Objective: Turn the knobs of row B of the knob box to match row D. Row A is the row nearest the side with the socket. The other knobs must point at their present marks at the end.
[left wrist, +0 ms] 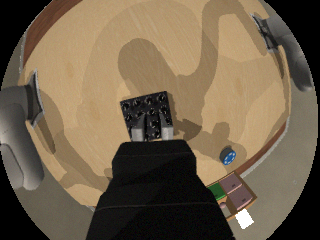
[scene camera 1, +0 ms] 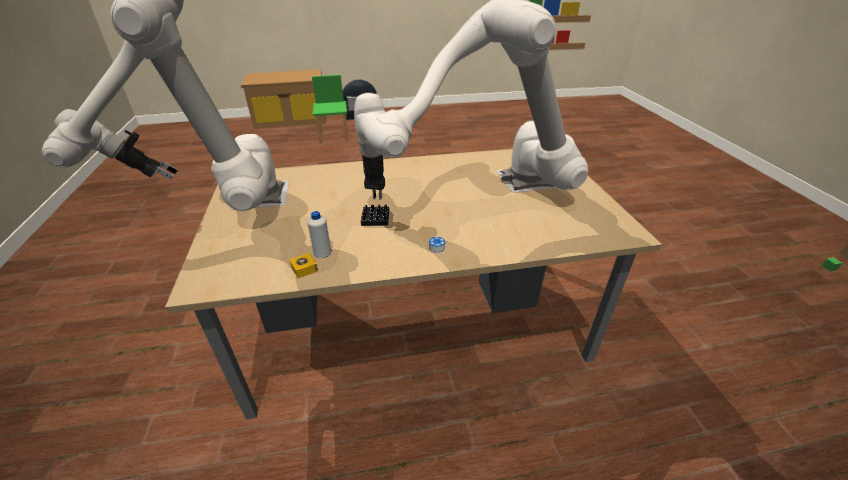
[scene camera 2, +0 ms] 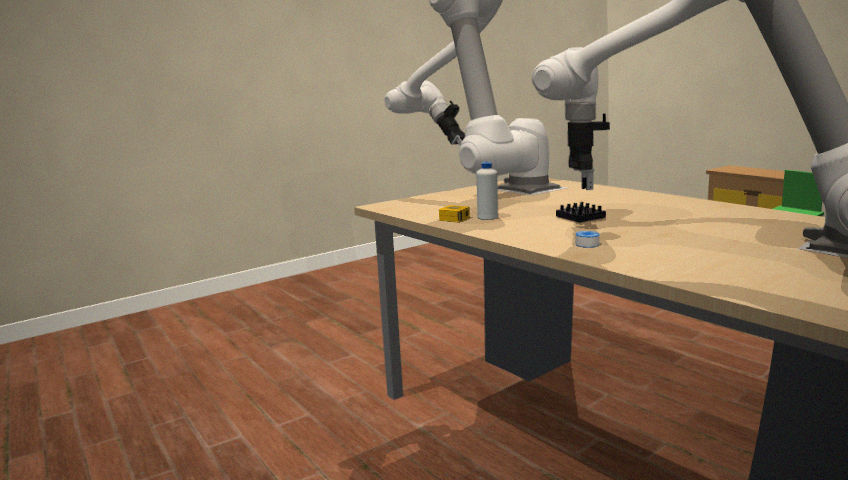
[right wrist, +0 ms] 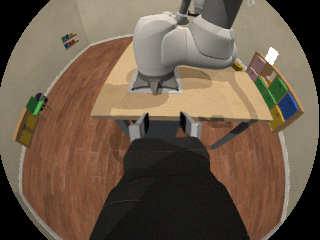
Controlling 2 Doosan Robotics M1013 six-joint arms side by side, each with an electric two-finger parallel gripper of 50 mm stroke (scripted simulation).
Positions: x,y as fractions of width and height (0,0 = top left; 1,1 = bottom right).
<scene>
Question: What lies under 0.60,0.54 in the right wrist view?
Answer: My right gripper.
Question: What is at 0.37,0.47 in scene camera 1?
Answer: A white bottle.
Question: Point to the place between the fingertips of my right gripper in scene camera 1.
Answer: At 0.21,0.37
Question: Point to a white bottle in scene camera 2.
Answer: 0.57,0.38
</scene>
